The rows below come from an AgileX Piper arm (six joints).
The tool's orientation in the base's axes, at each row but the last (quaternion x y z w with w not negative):
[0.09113 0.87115 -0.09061 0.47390]
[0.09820 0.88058 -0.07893 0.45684]
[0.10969 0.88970 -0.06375 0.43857]
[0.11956 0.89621 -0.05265 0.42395]
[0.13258 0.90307 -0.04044 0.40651]
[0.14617 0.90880 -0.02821 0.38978]
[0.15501 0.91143 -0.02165 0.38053]
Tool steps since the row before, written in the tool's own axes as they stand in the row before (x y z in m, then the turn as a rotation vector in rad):
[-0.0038 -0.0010 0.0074 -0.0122 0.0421 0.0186]
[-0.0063 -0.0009 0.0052 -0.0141 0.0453 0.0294]
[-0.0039 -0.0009 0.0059 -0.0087 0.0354 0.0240]
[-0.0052 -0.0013 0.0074 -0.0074 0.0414 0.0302]
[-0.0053 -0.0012 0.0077 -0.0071 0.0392 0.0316]
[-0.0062 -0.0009 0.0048 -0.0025 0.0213 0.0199]
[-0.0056 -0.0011 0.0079 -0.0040 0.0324 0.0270]
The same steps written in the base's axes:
[0.0078 -0.0031 -0.0007 0.0319 0.0353 -0.0027]
[0.0074 -0.0027 0.0022 0.0422 0.0357 -0.0074]
[0.0066 -0.0027 -0.0005 0.0324 0.0280 -0.0083]
[0.0084 -0.0036 -0.0007 0.0378 0.0328 -0.0132]
[0.0086 -0.0036 -0.0012 0.0380 0.0305 -0.0144]
[0.0072 -0.0032 0.0011 0.0217 0.0165 -0.0107]
[0.0088 -0.0038 -0.0018 0.0309 0.0255 -0.0138]

